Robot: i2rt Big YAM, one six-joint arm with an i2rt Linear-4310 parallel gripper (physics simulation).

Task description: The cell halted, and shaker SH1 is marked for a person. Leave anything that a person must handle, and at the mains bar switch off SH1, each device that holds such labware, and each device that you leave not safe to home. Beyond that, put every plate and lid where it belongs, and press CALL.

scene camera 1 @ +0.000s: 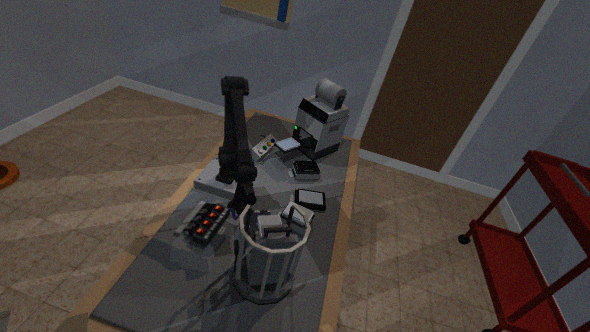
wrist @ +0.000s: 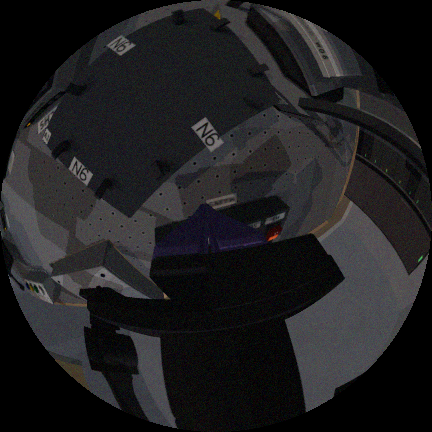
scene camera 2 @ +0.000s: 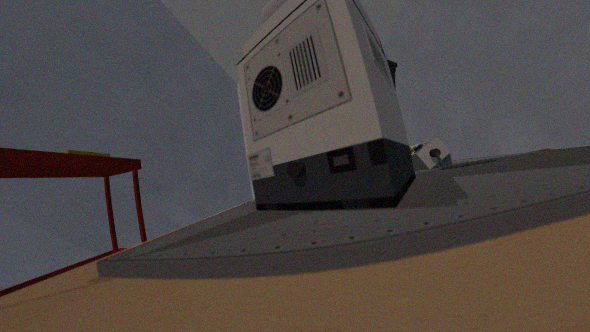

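Seen in the pictures: gripper, between the fingertips: (scene camera 1: 234,219) (wrist: 204,209); arm's base, origin of its link: (scene camera 1: 227,175).
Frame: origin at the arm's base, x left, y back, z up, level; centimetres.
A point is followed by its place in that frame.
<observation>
My gripper (scene camera 1: 233,213) {x -27.6, y -16.2, z 2.2 cm} (wrist: 204,209) {x -27.6, y -16.2, z 2.2 cm} has purple fingers that are shut together with nothing between them. It hangs low at the right end of the mains bar (scene camera 1: 205,222) {x -33.6, y -5.3, z 1.2 cm} (wrist: 261,209) {x -36.6, y -10.2, z -1.1 cm}, a black strip with several orange-lit rockers. In the wrist view one lit red rocker (wrist: 274,233) {x -38.1, y -6.6, z 1.5 cm} shows just right of the fingertips; the other rockers are hidden behind the fingers. The empty black nest marked N6 (wrist: 153,100) {x -25.7, y -25.9, z 2.3 cm} lies beyond the bar. A white plate (scene camera 1: 287,143) {x 34.8, y -21.7, z 7.8 cm} sits on the tray of the white device (scene camera 1: 323,119) {x 43.1, y -38.0, z 25.6 cm} (scene camera 2: 317,103) {x 70.5, y -39.1, z 9.1 cm}. A dark plate (scene camera 1: 305,166) {x 24.8, y -36.5, z 3.1 cm} and a dark-rimmed plate (scene camera 1: 310,199) {x 3.8, y -45.2, z -0.8 cm} lie on the table.
A tall round rack (scene camera 1: 268,251) {x -56.4, y -38.4, z 28.5 cm} with plates inside stands right beside the gripper. A button box (scene camera 1: 264,146) {x 30.6, y -9.2, z 3.5 cm} (scene camera 2: 431,155) {x 44.8, y -10.7, z 0.1 cm} (wrist: 34,287) sits by the arm's base. A red cart (scene camera 1: 536,248) (scene camera 2: 70,163) stands to the right of the table.
</observation>
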